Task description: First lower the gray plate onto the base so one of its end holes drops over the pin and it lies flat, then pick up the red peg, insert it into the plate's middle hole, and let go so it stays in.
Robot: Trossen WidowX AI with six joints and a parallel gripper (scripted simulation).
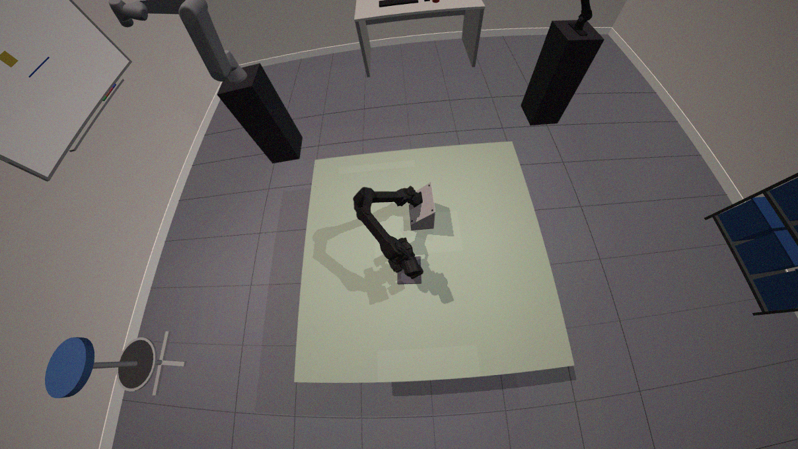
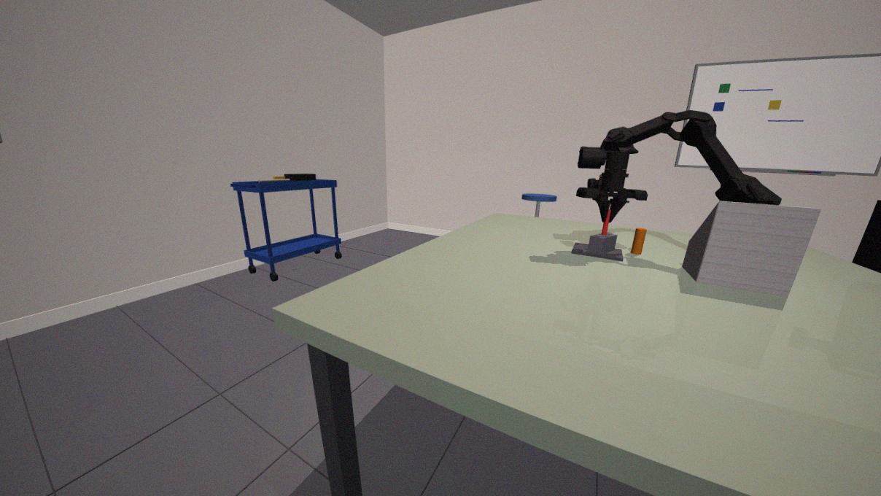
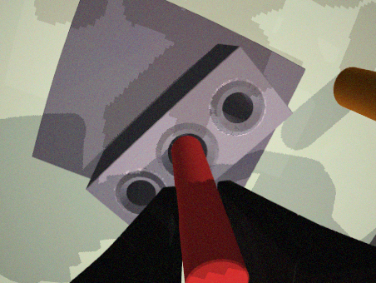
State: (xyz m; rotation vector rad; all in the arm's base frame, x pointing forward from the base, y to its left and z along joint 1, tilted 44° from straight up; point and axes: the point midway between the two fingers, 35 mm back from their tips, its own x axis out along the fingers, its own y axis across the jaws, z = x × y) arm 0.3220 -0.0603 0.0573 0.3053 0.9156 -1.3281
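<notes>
The red peg is right at my gripper tip. From my gripper tip the other things lie so: gray base 1 cm ahead, 1 cm to the left, 9 cm below; then orange peg 11 cm behind, 6 cm to the right, 6 cm below; then gray plate 5 cm below.
</notes>
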